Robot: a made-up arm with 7 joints. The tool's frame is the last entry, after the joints.
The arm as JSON. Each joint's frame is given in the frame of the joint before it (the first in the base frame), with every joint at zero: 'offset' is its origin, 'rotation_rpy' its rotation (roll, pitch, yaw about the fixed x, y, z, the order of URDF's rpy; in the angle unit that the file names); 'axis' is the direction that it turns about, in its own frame. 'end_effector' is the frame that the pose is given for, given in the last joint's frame.
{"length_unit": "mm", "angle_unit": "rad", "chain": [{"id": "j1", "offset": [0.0, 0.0, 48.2], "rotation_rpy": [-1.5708, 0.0, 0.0], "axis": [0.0, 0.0, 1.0]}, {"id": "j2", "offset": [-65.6, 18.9, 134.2], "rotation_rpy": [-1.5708, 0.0, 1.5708], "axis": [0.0, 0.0, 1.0]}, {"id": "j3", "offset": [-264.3, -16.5, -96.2], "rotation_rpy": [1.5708, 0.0, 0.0], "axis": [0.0, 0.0, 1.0]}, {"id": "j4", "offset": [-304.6, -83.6, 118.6], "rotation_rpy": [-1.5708, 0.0, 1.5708], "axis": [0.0, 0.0, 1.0]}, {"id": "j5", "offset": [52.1, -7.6, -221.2], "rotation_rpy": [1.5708, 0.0, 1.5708], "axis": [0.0, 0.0, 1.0]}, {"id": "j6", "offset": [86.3, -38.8, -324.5], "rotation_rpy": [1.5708, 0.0, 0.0], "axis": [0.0, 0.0, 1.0]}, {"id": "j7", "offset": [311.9, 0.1, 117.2], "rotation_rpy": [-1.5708, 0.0, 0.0], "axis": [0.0, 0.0, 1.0]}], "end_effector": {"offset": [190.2, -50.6, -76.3], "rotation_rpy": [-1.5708, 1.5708, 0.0]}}
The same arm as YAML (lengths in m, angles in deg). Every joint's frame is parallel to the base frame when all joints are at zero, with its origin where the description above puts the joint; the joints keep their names.
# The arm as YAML. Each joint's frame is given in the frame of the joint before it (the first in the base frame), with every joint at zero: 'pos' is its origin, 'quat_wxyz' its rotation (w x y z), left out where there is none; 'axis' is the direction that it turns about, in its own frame. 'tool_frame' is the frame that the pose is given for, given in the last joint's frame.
length_unit: m
angle_unit: deg
joints:
  - joint: j1
    pos: [0.0, 0.0, 0.0482]
    axis: "+y"
  - joint: j2
    pos: [-0.0656, 0.1342, -0.0189]
    axis: "-x"
  - joint: j3
    pos: [0.0962, 0.0165, 0.2643]
    axis: "+y"
  - joint: j4
    pos: [0.0836, 0.1186, 0.3046]
    axis: "+z"
  - joint: j5
    pos: [-0.0521, 0.0076, -0.2212]
    axis: "-x"
  - joint: j6
    pos: [0.3245, -0.0863, -0.0388]
    axis: "-z"
  - joint: j7
    pos: [-0.0001, -0.3119, -0.1172]
    axis: "-x"
tool_frame:
  pos: [0.0763, -0.1902, -0.0506]
  quat_wxyz: [1.0, -0.000002, 0.000002, 0.000004]

